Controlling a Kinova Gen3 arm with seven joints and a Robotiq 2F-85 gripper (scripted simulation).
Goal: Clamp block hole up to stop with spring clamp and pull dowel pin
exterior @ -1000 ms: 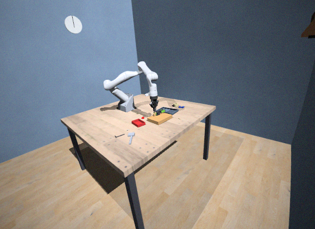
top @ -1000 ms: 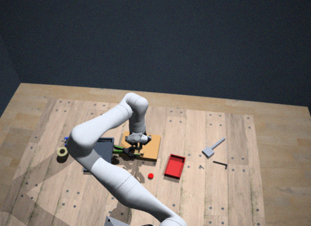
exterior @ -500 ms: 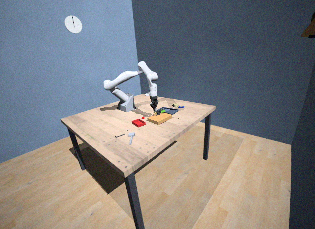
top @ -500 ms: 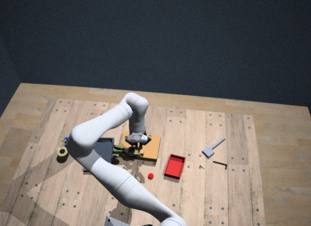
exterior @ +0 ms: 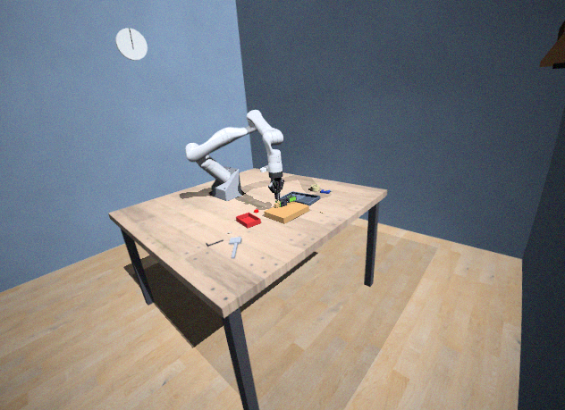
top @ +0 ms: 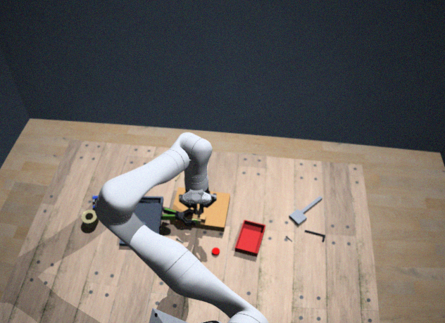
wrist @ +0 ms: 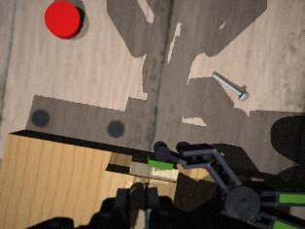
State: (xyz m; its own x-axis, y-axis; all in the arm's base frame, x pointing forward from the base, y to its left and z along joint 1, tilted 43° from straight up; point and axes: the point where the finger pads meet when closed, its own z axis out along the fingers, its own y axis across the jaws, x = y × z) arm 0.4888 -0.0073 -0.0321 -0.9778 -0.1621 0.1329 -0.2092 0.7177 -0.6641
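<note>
My gripper is now 20 mm above the dowel pin. Also, from my hand: bench board: 70 mm below, 50 mm ahead, 10 mm to the left; then wooden block: 50 mm below; then red disc: 100 mm behind, 90 mm below, 80 mm to the right.
</note>
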